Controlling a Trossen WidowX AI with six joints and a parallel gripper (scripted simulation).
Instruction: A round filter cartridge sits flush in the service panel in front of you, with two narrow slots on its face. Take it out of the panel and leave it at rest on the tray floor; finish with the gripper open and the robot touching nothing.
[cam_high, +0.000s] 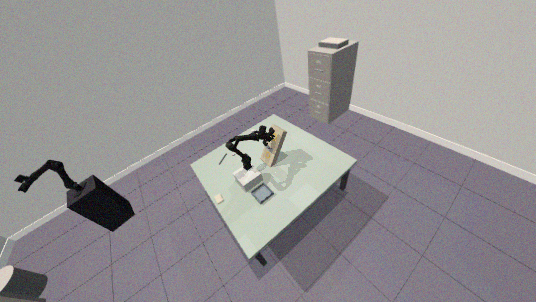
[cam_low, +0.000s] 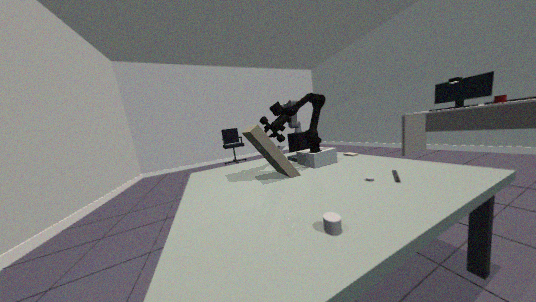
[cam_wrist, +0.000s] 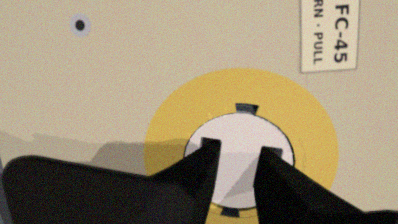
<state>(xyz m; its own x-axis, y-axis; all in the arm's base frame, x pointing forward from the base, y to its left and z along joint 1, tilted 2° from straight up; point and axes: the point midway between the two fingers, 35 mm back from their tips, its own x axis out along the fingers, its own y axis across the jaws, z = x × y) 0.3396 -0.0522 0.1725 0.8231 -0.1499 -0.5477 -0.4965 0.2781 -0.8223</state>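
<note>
My gripper tip is 1 cm short of the round grey filter cartridge and 1 cm above it. From my gripper tip the other things lie so: small tan piece (76 cm behind, 9 cm to the left, 24 cm below); then grey square tray (47 cm behind, 21 cm to the right, 23 cm below); then tan service panel (4 cm behind, 1 cm to the left, 8 cm below).
</note>
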